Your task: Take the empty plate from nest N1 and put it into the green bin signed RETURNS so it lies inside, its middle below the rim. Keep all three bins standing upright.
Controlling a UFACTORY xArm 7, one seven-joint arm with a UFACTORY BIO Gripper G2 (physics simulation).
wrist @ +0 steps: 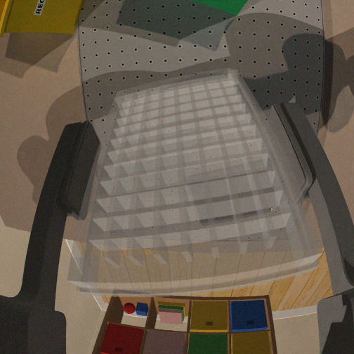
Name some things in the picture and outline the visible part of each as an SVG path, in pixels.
The gripper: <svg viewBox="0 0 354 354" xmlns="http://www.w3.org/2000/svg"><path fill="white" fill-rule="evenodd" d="M88 120L83 123L65 124L58 144L55 147L34 214L20 291L13 297L0 294L0 354L66 354L66 320L64 313L54 310L55 289L66 216L73 216L78 220L88 176L100 143L91 122ZM273 103L270 107L268 122L287 157L304 199L310 197L322 237L333 295L320 299L317 303L320 354L354 354L353 221L327 155L299 104L280 103L279 105L278 103Z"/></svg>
A plate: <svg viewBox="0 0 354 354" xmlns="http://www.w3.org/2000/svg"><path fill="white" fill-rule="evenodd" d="M237 69L226 67L184 74L140 84L116 92L100 136L100 143L88 176L74 232L67 281L77 285L76 291L84 295L129 297L202 294L282 280L308 273L320 265L318 257L322 254L322 248L294 172L268 119Z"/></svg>
